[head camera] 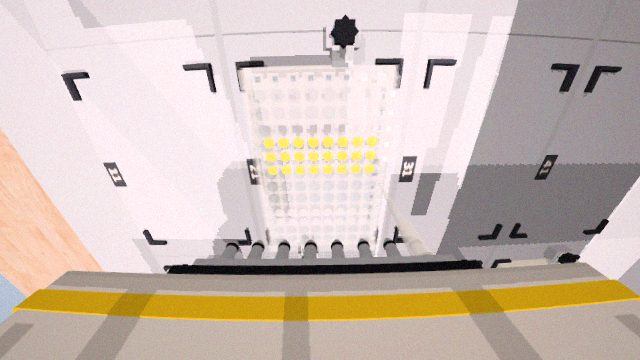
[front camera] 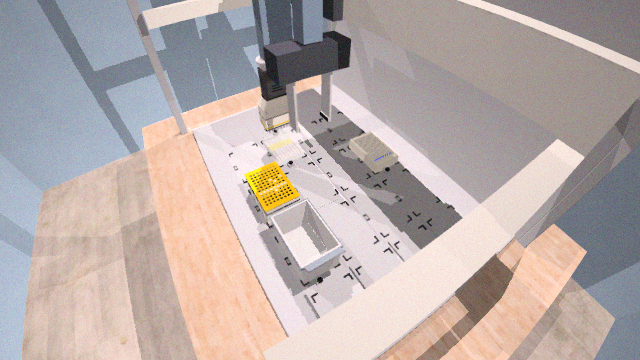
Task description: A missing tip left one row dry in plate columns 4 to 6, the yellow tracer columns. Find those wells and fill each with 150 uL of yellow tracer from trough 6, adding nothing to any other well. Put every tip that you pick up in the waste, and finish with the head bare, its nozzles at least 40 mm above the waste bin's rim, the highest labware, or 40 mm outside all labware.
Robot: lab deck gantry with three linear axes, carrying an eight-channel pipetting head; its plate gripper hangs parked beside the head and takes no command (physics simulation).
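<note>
The clear plate (front camera: 284, 146) (head camera: 320, 75) shows three yellow lines of wells, eight yellow wells in each. The head (front camera: 275, 112) (head camera: 320, 305) stands beyond the plate's far end in the front view. Several bare dark nozzles (head camera: 311, 247) show in the head view. One pale tip (head camera: 412, 240) hangs at the right end, its lower end beside the plate's right edge. The yellow tip rack (front camera: 272, 187) and the white open waste bin (front camera: 299, 260) stand nearer the front. My parked plate gripper (front camera: 310, 125) is open, its two paddles apart with nothing between them.
A beige trough block (front camera: 367, 145) with a blue line of liquid stands on the right of the deck; I cannot read its trough numbers. Black knobs (head camera: 345, 31) and corner brackets (head camera: 72, 85) mark the deck positions. A pale frame beam (front camera: 430, 250) crosses the front.
</note>
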